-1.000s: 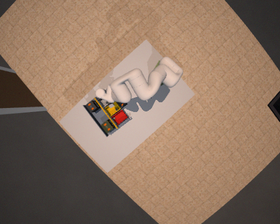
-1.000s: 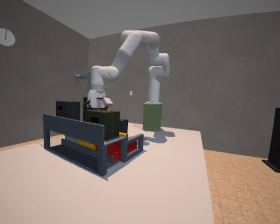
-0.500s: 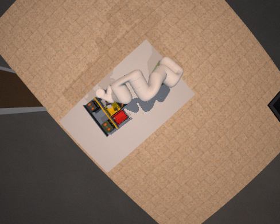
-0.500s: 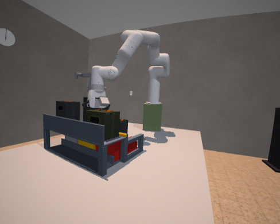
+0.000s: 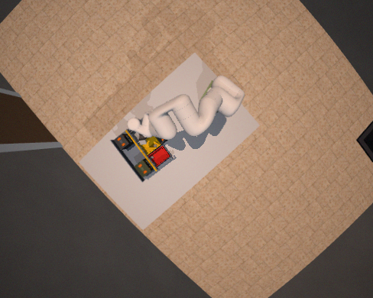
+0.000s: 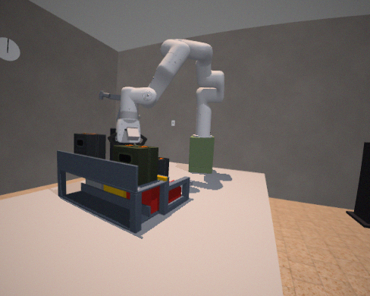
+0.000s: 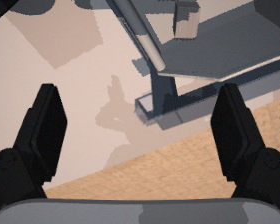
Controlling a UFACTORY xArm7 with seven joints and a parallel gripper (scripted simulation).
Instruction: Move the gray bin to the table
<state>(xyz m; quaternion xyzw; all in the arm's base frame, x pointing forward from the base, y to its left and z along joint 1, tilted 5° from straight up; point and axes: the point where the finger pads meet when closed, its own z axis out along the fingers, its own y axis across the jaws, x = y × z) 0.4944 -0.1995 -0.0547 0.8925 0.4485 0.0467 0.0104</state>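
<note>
My gripper is now 90 mm above the gray open bin, 80 mm short of it and 10 mm to the left of it. The rest, counted from my hand: red bin 210 mm to the left, 110 mm ahead, 90 mm below; yellow bin 100 mm to the left, 100 mm ahead, 90 mm below.
</note>
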